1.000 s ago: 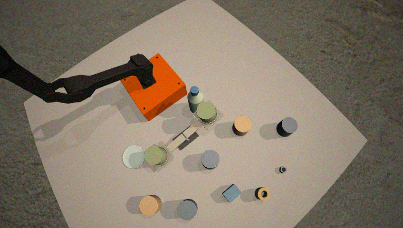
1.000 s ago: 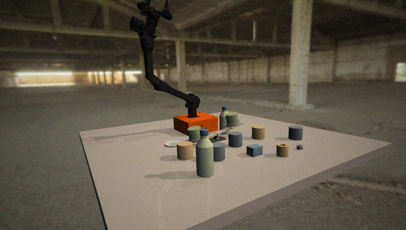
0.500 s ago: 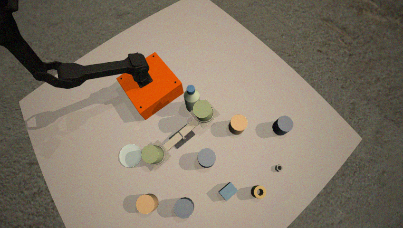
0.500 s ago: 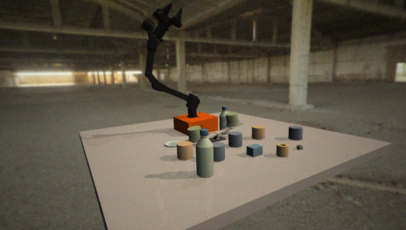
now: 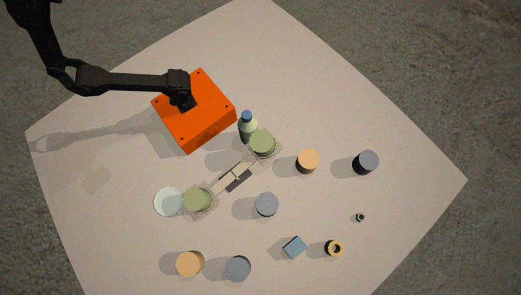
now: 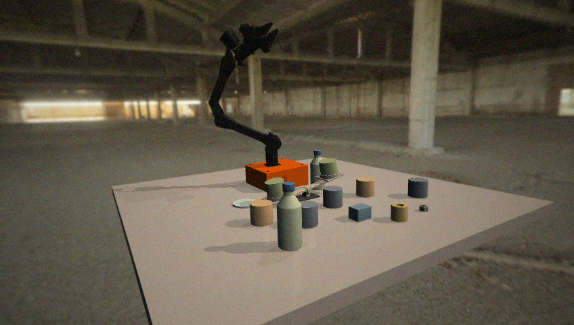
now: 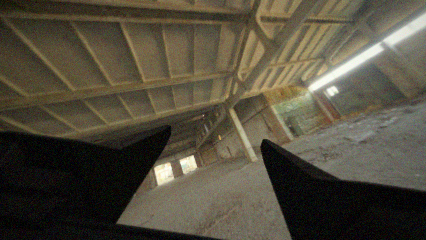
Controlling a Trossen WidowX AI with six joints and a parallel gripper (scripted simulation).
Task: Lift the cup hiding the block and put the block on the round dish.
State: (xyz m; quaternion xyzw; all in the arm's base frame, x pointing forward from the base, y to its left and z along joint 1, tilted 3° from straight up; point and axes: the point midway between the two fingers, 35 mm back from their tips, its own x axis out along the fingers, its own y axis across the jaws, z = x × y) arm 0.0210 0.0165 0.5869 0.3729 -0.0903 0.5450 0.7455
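Now: gripper tip 26 cm short of the pale green block, 13 cm to the left of it and 65 cm above it. From my gripper tip the other things lie so: pale round dish (19 cm ahead, 23 cm to the right, 69 cm below); small nut (57 cm ahead, 27 cm to the left, 69 cm below).
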